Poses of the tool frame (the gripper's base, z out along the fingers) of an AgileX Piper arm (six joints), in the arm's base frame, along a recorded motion.
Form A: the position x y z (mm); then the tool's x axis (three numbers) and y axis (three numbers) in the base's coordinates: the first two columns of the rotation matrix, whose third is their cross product.
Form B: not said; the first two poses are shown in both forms.
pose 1, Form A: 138.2 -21.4 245.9 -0.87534 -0.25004 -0.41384 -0.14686 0.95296 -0.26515
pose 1, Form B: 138.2 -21.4 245.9 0.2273 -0.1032 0.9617 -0.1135
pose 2, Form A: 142.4 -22.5 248.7 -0.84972 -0.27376 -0.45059 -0.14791 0.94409 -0.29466
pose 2, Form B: 142.4 -22.5 248.7 0.2508 -0.1106 0.9535 -0.1254
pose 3, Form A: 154.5 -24.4 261.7 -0.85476 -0.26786 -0.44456 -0.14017 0.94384 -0.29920
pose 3, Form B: 154.5 -24.4 261.7 0.2474 -0.1069 0.9543 -0.1291
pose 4, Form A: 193.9 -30.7 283.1 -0.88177 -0.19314 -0.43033 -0.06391 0.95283 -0.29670
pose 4, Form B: 193.9 -30.7 283.1 0.2337 -0.0669 0.9601 -0.1382
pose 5, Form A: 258.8 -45.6 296.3 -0.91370 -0.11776 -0.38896 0.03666 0.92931 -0.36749
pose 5, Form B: 258.8 -45.6 296.3 0.2067 -0.0211 0.9602 -0.1868
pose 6, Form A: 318.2 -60.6 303.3 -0.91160 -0.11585 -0.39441 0.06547 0.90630 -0.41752
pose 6, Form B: 318.2 -60.6 303.3 0.2098 -0.0132 0.9535 -0.2160
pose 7, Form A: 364.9 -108.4 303.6 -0.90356 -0.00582 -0.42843 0.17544 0.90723 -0.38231
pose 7, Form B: 364.9 -108.4 303.6 0.2150 0.0445 0.9526 -0.2107
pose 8, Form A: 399.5 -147.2 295.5 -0.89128 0.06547 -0.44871 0.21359 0.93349 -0.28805
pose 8, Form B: 399.5 -147.2 295.5 0.2215 0.0728 0.9580 -0.1672
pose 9, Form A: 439.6 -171.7 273.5 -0.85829 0.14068 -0.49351 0.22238 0.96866 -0.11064
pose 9, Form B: 439.6 -171.7 273.5 0.2488 0.0945 0.9604 -0.0821
